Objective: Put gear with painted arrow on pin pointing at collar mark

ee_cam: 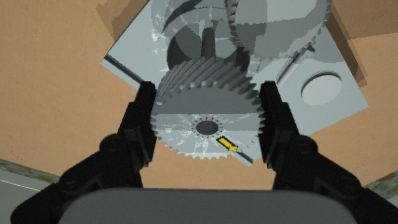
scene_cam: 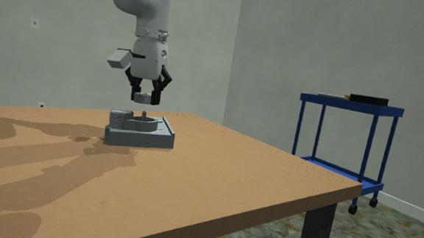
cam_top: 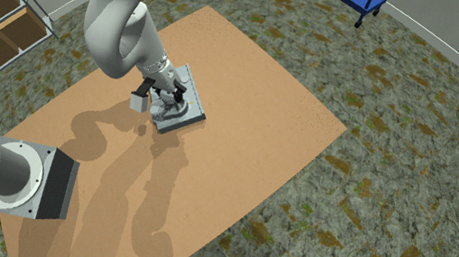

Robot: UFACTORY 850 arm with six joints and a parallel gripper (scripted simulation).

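Right now my hand is 9 cm above the grey pin, 8 cm to the right of it and 2 cm past it. Also, from my hand: loose gear right at my hand.
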